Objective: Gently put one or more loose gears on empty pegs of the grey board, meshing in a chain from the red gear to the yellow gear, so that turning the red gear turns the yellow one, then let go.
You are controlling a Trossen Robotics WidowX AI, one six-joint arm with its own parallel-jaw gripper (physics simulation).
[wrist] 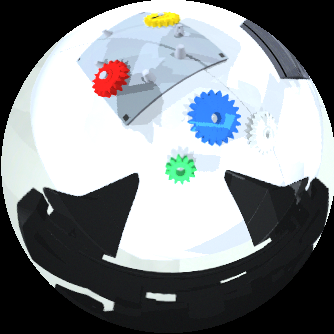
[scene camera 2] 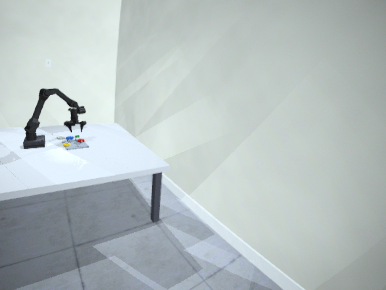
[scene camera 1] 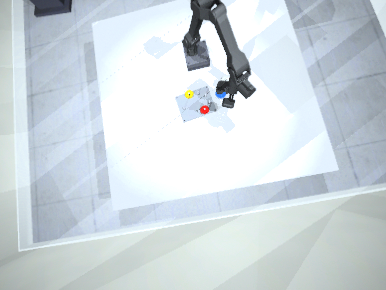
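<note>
The grey board lies on the table, with the red gear and the yellow gear on it. Several bare pegs stand on the board between and around them. Loose on the table beside the board lie the blue gear, the small green gear and the white gear. My gripper is open and empty, above the table near the green gear; in scene camera 1 it hides that gear.
The arm's dark base stands on the white table, behind the board in the scene camera 1 view. The blue gear lies between the green gear and the white gear.
</note>
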